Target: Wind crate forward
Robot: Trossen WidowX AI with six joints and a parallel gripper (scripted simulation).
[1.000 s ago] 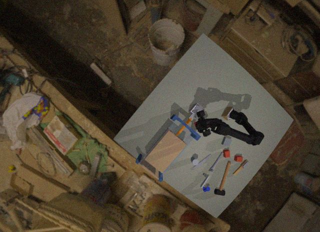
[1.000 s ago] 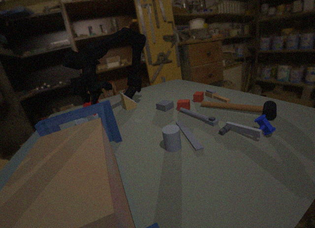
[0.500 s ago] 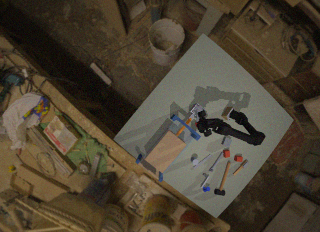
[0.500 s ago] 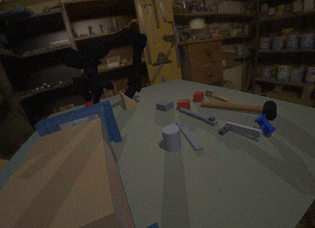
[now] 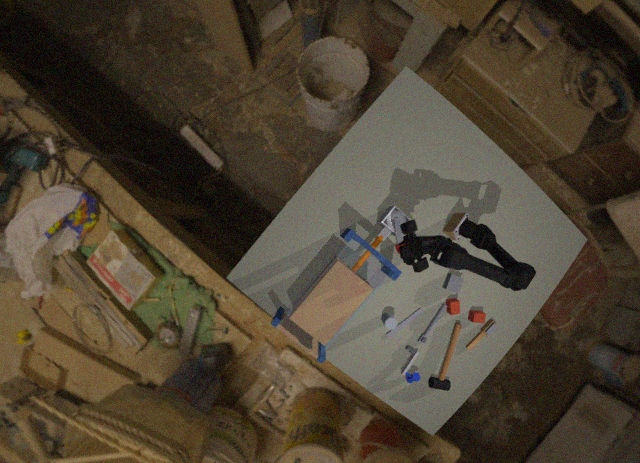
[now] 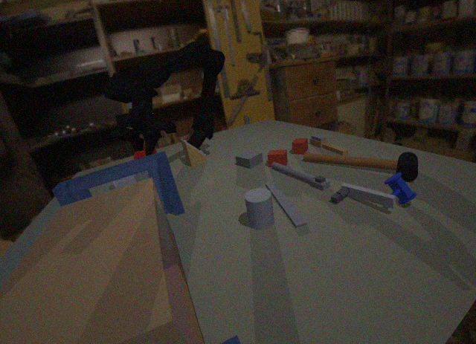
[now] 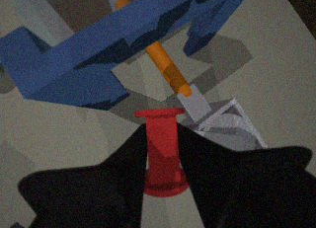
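My gripper tip is 3 cm past the red-knobbed handle, 3 cm above it and 2 cm to the left of it. From my gripper tip the other things lie so: grey winch: 10 cm below, 9 cm to the right, 9 cm behind; blue steel frame: 9 cm ahead, 6 cm to the right, 3 cm below; red knob: 1 cm to the left, 1 cm behind.
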